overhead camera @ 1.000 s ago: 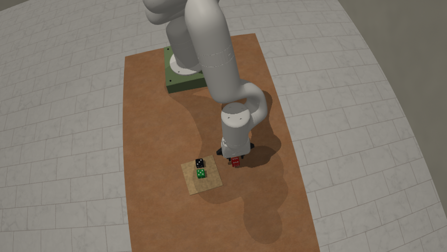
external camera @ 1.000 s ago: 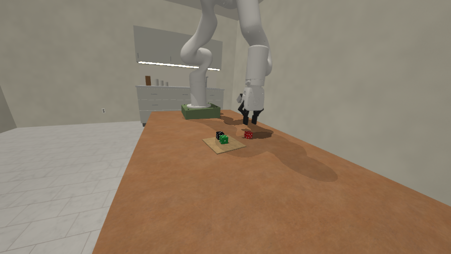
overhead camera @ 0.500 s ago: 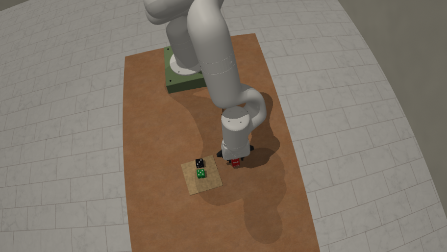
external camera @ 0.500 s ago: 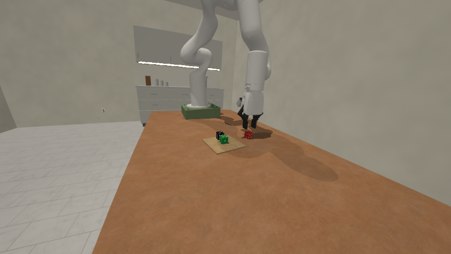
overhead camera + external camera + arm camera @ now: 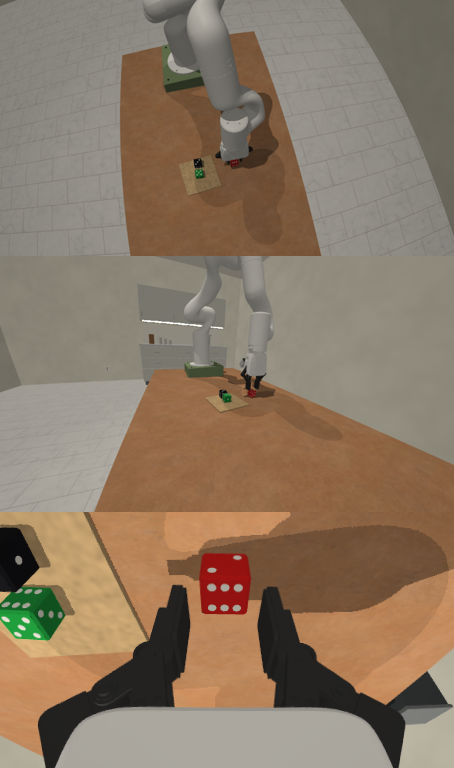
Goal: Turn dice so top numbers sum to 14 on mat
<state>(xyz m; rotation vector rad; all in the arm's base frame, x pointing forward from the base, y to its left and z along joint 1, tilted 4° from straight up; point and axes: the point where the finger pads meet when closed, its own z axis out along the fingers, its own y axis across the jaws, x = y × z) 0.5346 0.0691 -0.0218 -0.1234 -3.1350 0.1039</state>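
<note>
Right now my hand is 40 mm above the red die. The rest, counted from my hand: black die (30 mm behind, 140 mm to the right, 40 mm below); green die (10 mm ahead, 150 mm to the right, 40 mm below); tan square mat (10 mm ahead, 150 mm to the right, 60 mm below).
</note>
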